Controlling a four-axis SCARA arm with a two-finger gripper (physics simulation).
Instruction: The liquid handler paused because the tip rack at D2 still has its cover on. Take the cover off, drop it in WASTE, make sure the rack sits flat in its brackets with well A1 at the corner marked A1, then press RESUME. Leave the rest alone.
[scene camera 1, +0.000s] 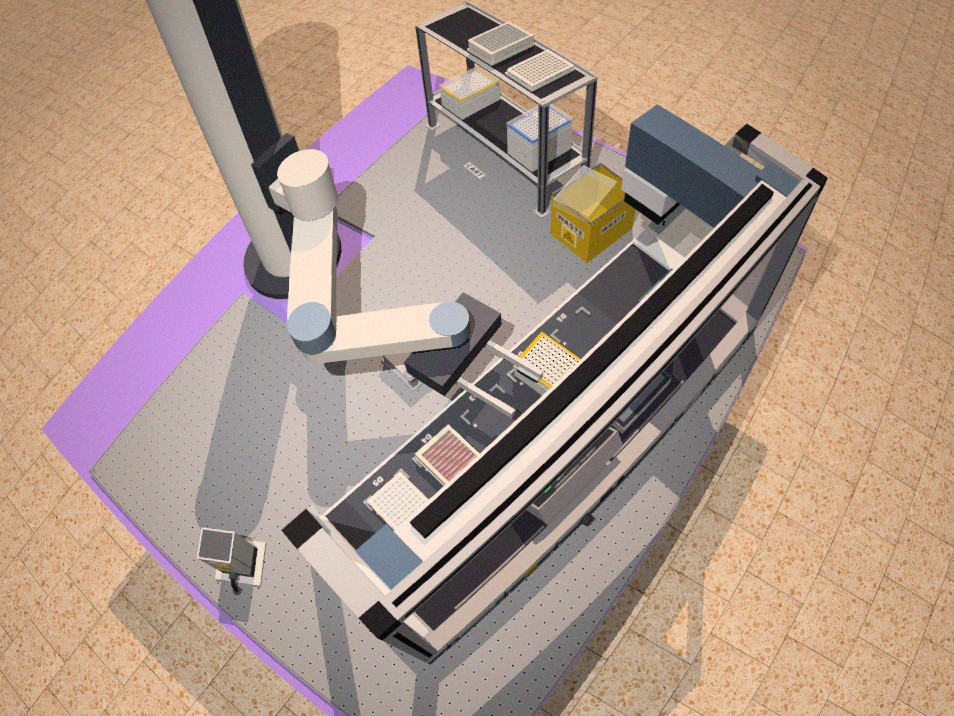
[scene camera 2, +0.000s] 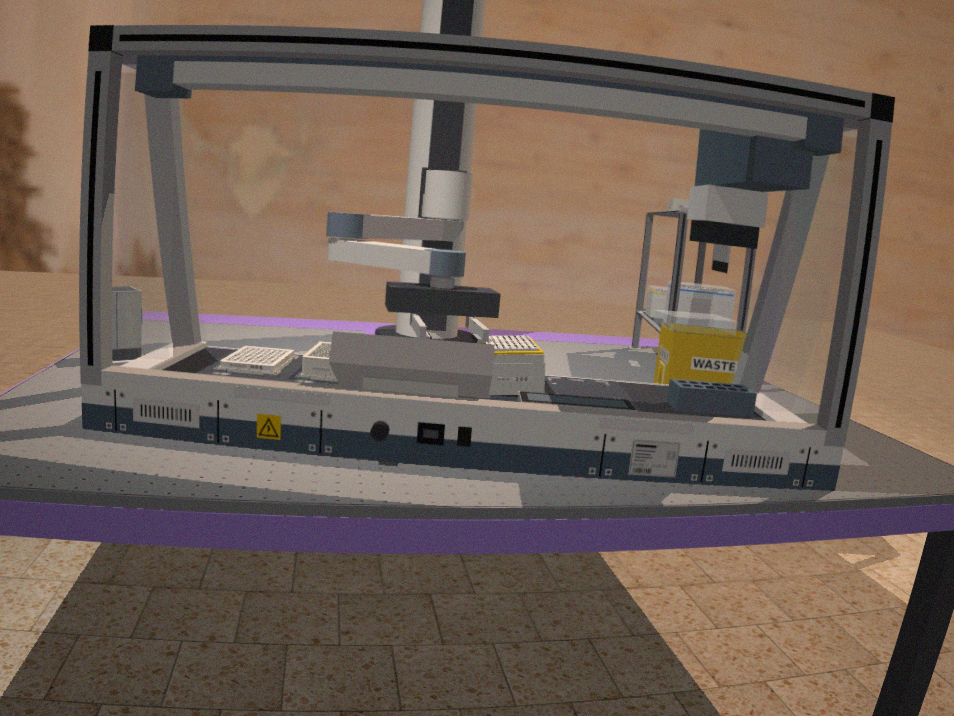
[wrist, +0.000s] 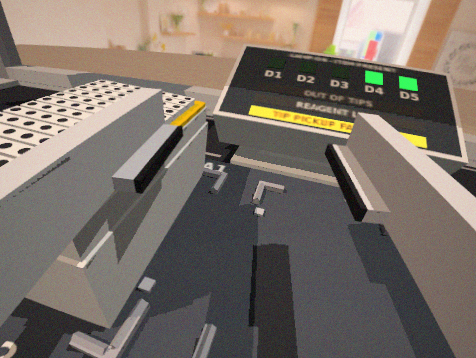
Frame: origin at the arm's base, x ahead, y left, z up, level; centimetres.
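Seen in the pictures: gripper, fingertip midpoint: (scene camera 1: 527, 394) (scene camera 2: 454, 334) (wrist: 256, 122).
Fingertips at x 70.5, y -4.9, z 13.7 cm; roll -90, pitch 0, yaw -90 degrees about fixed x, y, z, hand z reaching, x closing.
Observation:
Pixels of each thing's top centre, then the offset from my fingertips to it. "spot": a spot on its surface instead.
- tip rack, middle of its top: (wrist: 86, 106) (scene camera 2: 511, 340) (scene camera 1: 554, 362) dz -0.2, dx +0.5, dy +8.4 cm
- bracket, surface spot: (wrist: 135, 322) spot: dz -6.9, dx -6.0, dy +4.0 cm
- status panel, surface spot: (wrist: 320, 95) spot: dz -1.0, dx +11.1, dy -5.4 cm
- red-striped rack, middle of its top: (scene camera 2: 338, 351) (scene camera 1: 455, 461) dz -4.1, dx -4.3, dy -16.7 cm
- cart, surface spot: (scene camera 1: 543, 154) spot: dz +8.3, dx -26.2, dy +46.5 cm
- small grey box, middle of its top: (scene camera 1: 215, 545) (scene camera 2: 120, 288) dz +0.6, dx -28.5, dy -57.1 cm
The tip rack (scene camera 1: 550, 358) (scene camera 2: 517, 379) (wrist: 180, 182), white-topped with a yellow rim, stands at D2 without a cover. Its near lower corner is beside a bracket (wrist: 135, 322); I cannot tell whether it is fully flat or where well A1 is. A clear cover (scene camera 1: 589, 192) (scene camera 2: 693, 318) sits in the top of the yellow WASTE box (scene camera 1: 585, 235) (scene camera 2: 697, 362). My gripper (scene camera 1: 524, 393) (scene camera 2: 450, 332) (wrist: 256, 122) is empty, fingers apart, above D3; its left finger is at the rack's side, contact unclear. The status panel (wrist: 320, 95) shows yellow "TIP PICKUP FA..."; RESUME is not legible.
A red-striped rack (scene camera 1: 448, 454) is at D4 and a white plate (scene camera 1: 396, 499) (scene camera 2: 258, 358) at D5. The gantry beam (scene camera 1: 593, 355) runs above the deck. The pipetting head (scene camera 1: 685, 165) (scene camera 2: 724, 204) hangs near WASTE. A cart (scene camera 1: 543, 154) and a small grey box (scene camera 1: 218, 544) stand on the bench.

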